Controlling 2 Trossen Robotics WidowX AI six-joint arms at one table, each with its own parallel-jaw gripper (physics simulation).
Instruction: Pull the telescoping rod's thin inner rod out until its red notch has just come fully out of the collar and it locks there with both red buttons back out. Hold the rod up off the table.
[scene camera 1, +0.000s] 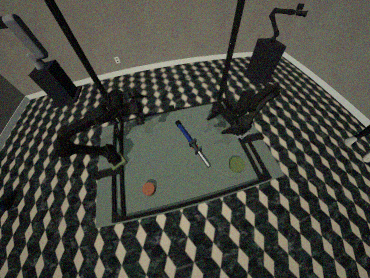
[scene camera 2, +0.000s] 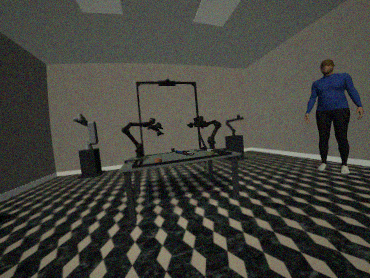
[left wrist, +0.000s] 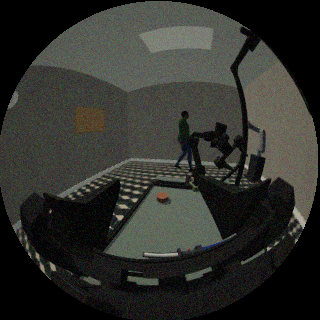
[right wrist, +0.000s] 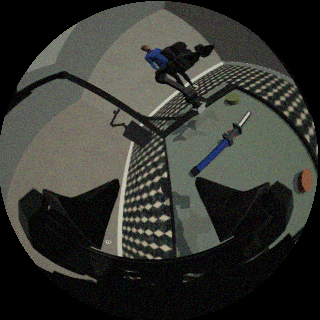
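The telescoping rod (scene camera 1: 184, 132) (scene camera 2: 181, 151) (left wrist: 215, 246) (right wrist: 212, 156) lies flat on the table (scene camera 1: 170, 177) (right wrist: 270, 155), with a blue outer tube, two dark collar parts and a whitish inner rod (scene camera 1: 204, 159) (left wrist: 160, 254) (right wrist: 244, 119) sticking out at one end. Small red spots show at the collar (scene camera 1: 194, 145) (right wrist: 231, 136); whether they are buttons or notch I cannot tell. My left gripper (scene camera 1: 217, 125) (scene camera 2: 190, 124) (left wrist: 158, 180) is open and empty above the table's back right. My right gripper (scene camera 1: 143, 109) (scene camera 2: 161, 130) (right wrist: 157, 182) is open and empty above the back left. Neither touches the rod.
An orange-red disc (scene camera 1: 149, 189) (scene camera 2: 158, 160) (left wrist: 162, 196) (right wrist: 304, 181) lies at the front left. A yellow-green disc (scene camera 1: 237, 164) (right wrist: 232, 98) lies right of the rod. Dark rails run along the table's edges, and tall dark posts rise behind it.
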